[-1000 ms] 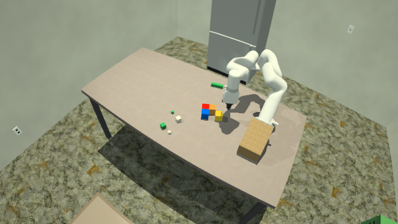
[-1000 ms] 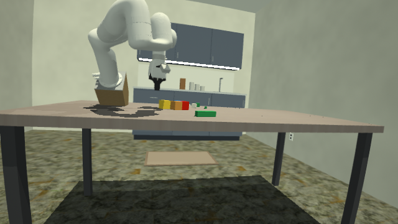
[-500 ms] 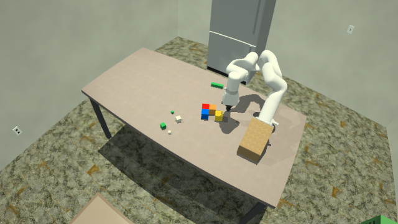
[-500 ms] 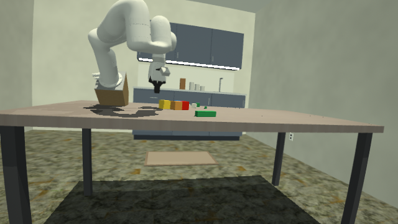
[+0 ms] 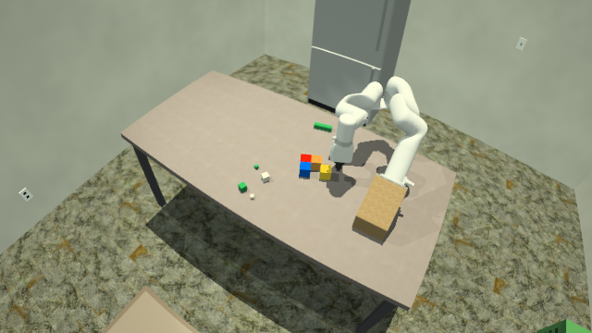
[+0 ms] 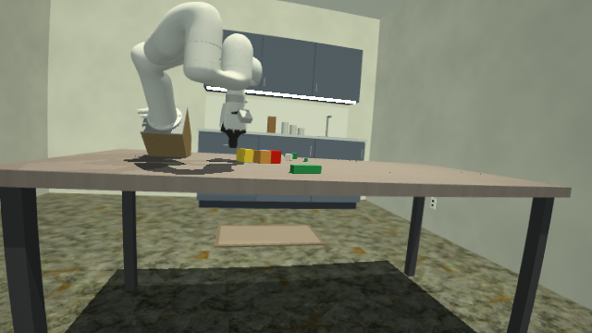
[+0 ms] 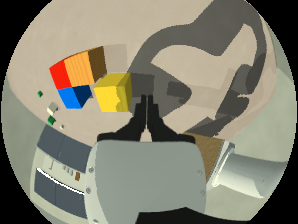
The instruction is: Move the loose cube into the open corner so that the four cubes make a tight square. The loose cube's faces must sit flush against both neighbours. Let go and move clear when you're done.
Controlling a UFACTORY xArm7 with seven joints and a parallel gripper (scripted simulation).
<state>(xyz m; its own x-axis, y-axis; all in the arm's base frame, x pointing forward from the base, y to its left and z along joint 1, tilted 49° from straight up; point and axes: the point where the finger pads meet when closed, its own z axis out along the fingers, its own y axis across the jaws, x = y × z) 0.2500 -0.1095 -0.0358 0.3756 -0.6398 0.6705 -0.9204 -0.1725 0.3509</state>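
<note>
The yellow cube is 5 cm below my hand, 5 cm ahead of it and 2 cm to the left of it. Also, from my hand: red cube 16 cm ahead, 5 cm below; then blue cube 15 cm ahead, 5 cm to the left, 5 cm below; then orange cube 12 cm ahead, 5 cm below, 1 cm to the right.
</note>
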